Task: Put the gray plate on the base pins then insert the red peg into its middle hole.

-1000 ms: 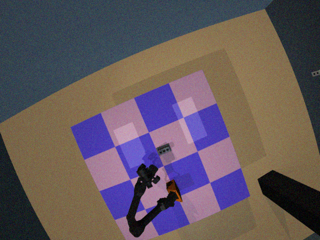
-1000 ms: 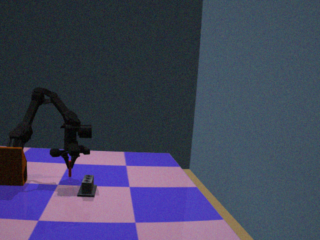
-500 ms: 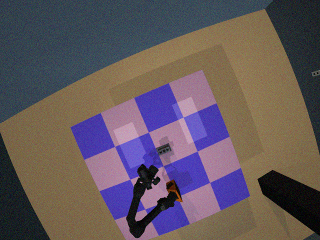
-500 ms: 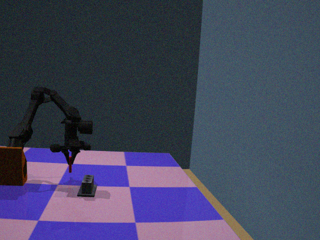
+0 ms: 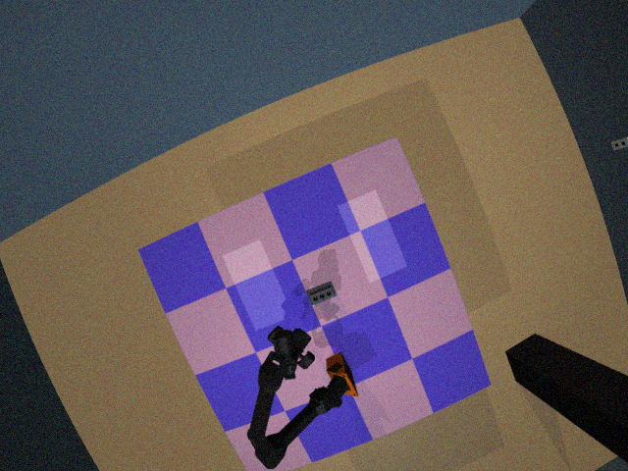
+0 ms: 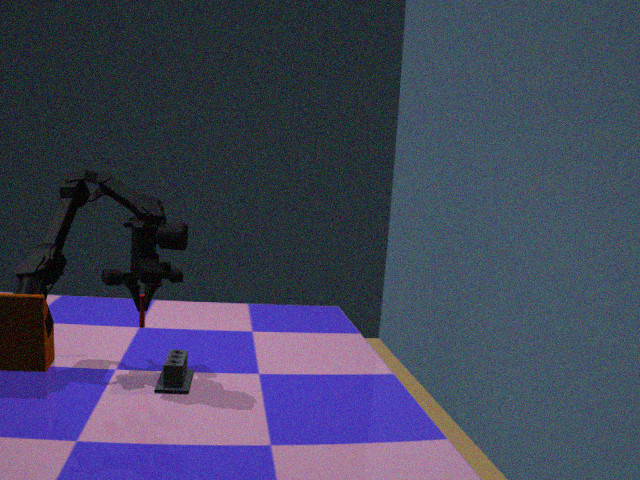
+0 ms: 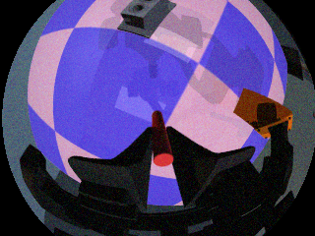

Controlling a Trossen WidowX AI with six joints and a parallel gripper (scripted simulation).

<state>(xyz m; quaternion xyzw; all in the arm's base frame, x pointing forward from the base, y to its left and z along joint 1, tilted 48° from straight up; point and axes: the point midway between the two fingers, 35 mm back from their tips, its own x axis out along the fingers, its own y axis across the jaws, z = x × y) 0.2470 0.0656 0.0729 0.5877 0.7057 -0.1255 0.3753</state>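
The gray plate lies 17 cm to the right of my gripper tip, 9 cm ahead of it and 6 cm below it. Round my gripper tip: gray base 17 cm to the right, 10 cm below, 9 cm ahead; then red peg right at my gripper tip.
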